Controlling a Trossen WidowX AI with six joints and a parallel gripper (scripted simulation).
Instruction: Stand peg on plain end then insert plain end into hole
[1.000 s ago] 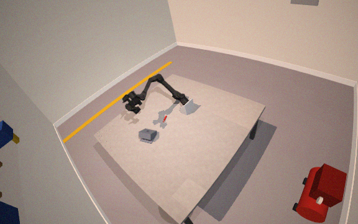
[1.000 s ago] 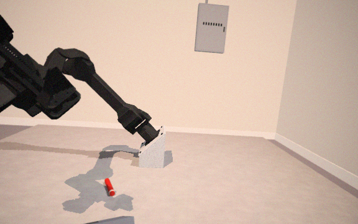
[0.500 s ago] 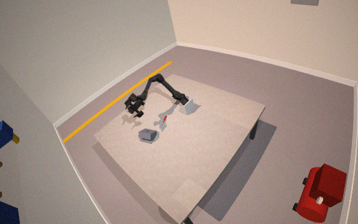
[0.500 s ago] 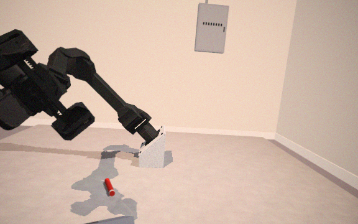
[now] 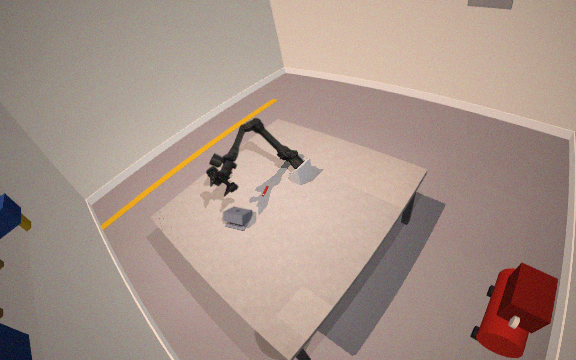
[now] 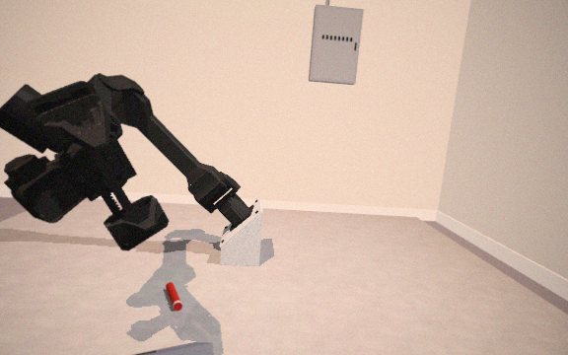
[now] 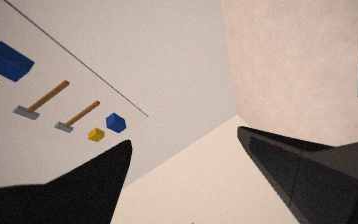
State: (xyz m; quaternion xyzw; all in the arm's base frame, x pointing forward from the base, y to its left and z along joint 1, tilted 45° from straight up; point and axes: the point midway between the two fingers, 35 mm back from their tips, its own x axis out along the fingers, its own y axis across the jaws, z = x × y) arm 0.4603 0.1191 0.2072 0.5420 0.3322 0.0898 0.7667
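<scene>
My gripper tip is 26 cm past the red peg, 26 cm above it and 4 cm to the left of it. From my gripper tip the other things lie so: grey sloped panel (23 cm below, 4 cm behind, 1 cm to the left).
</scene>
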